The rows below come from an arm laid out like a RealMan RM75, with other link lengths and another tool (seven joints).
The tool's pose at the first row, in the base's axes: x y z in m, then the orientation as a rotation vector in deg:
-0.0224, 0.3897, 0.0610, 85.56, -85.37, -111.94
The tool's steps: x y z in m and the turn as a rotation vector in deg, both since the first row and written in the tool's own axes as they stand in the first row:
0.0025, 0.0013, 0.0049, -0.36, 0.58, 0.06
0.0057, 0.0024, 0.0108, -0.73, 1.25, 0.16
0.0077, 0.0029, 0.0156, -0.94, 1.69, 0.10
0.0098, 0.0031, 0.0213, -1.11, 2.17, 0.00
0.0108, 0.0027, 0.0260, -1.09, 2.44, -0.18
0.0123, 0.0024, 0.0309, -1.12, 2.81, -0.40
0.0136, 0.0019, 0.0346, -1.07, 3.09, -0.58
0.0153, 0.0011, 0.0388, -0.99, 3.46, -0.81
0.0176, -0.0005, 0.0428, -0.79, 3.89, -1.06
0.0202, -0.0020, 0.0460, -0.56, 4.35, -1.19
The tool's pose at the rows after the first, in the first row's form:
-0.0280, 0.3901, 0.0604, 85.79, -84.73, -111.47
-0.0347, 0.3906, 0.0592, 86.04, -84.06, -110.89
-0.0397, 0.3916, 0.0582, 86.34, -83.60, -110.57
-0.0454, 0.3932, 0.0569, 86.73, -83.16, -110.21
-0.0496, 0.3953, 0.0557, 87.12, -82.99, -110.02
-0.0542, 0.3971, 0.0544, 87.60, -82.69, -109.77
-0.0577, 0.3985, 0.0530, 88.01, -82.55, -109.55
-0.0616, 0.3999, 0.0512, 88.55, -82.38, -109.26
-0.0654, 0.4012, 0.0483, 89.20, -82.32, -108.85
-0.0687, 0.4018, 0.0454, 89.76, -82.34, -108.34

